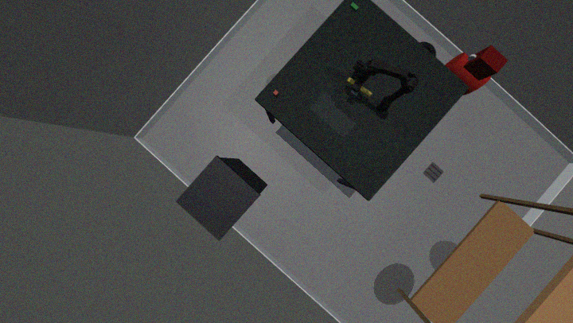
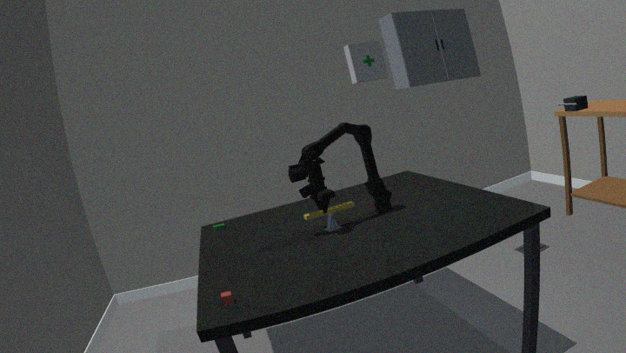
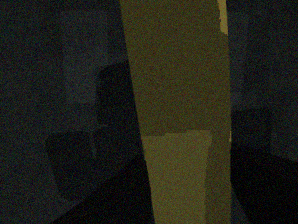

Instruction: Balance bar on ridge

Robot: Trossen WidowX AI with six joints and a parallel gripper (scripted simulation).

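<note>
Now: the yellow bar 30 mm behind my gripper tip. Also, from my gripper tip: flat green marker (460 mm ahead, 540 mm to the right, 70 mm below); red block (460 mm ahead, 460 mm to the left, 70 mm below).
</note>
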